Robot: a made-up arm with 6 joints. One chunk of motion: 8 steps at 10 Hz.
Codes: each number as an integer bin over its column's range. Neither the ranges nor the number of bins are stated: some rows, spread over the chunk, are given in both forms.
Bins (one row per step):
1: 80 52 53 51 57 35
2: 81 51 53 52 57 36
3: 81 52 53 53 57 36
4: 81 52 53 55 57 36
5: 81 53 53 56 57 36
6: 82 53 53 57 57 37
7: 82 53 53 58 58 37
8: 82 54 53 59 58 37
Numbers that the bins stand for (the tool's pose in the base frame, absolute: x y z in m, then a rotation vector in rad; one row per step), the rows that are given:
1: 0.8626 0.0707 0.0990 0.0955 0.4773 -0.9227
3: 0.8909 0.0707 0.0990 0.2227 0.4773 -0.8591
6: 0.9192 0.0990 0.0990 0.4773 0.4773 -0.7955
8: 0.9192 0.1273 0.0990 0.6045 0.5409 -0.7955
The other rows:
2: 0.8909 0.0424 0.0990 0.1591 0.4773 -0.8591
4: 0.8909 0.0707 0.0990 0.3500 0.4773 -0.8591
5: 0.8909 0.0990 0.0990 0.4136 0.4773 -0.8591
7: 0.9192 0.0990 0.0990 0.5409 0.5409 -0.7955

